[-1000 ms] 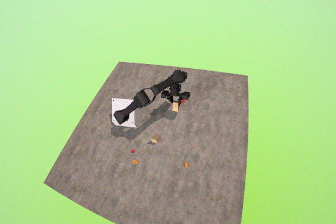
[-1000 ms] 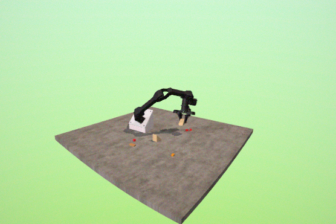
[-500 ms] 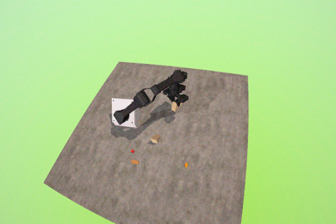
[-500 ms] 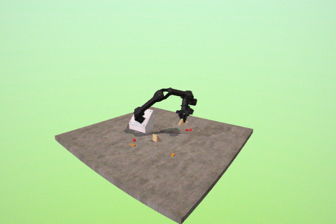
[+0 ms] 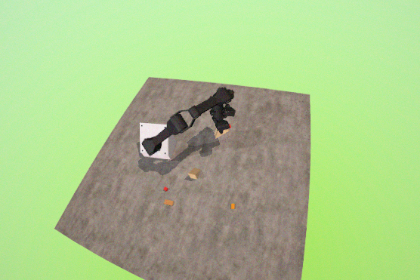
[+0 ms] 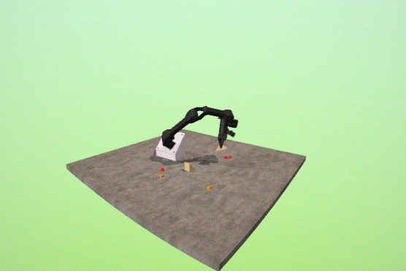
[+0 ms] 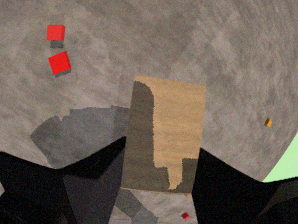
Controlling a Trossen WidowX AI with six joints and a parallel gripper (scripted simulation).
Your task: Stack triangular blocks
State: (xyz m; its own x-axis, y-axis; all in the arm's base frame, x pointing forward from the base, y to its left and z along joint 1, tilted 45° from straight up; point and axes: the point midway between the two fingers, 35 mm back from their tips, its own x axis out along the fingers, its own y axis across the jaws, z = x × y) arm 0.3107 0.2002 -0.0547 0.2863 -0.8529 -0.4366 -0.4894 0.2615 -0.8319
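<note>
My gripper tip is now 10 mm below the tan triangular block. The rest, counted from my gripper tip: orange piece 340 mm to the right, 170 mm ahead, 100 mm below.
</note>
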